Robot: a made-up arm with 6 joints.
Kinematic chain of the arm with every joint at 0, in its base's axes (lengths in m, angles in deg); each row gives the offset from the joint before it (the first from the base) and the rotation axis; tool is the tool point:
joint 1: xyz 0 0 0.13 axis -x
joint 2: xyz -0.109 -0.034 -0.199 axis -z
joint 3: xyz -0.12 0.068 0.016 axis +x
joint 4: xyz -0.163 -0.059 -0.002 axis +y
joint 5: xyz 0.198 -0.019 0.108 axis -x
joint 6: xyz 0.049 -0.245 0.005 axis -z
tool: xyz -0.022 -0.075 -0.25
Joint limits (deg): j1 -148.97..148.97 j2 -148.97..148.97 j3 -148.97..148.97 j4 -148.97..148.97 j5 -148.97..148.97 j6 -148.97..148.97
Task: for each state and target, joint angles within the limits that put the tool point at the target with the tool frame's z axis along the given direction. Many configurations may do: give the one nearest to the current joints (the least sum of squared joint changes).
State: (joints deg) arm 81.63 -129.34 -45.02 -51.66 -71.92 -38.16
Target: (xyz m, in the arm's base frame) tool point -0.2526 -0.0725 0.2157 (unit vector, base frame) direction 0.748 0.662 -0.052
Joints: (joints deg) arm 71.65 -144.41 -33.83 -71.94 -61.19 -28.22
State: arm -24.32 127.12 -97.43 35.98 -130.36 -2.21
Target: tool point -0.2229 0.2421 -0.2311 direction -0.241 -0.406 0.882
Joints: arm -29.87 90.32 -99.63 12.11 -114.13 -13.48
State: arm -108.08 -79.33 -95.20 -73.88 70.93 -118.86
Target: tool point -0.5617 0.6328 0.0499 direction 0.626 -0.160 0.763
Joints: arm -142.60 -109.32 -123.92 -43.55 120.55 -132.07
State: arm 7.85 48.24 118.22 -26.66 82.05 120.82
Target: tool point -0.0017 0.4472 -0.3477 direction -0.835 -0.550 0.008
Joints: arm -19.68 53.02 148.97 -15.01 69.49 98.09
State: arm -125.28 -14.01 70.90 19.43 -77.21 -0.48
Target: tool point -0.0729 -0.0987 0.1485 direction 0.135 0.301 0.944
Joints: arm -142.79 16.72 103.58 -15.04 -97.54 -13.82
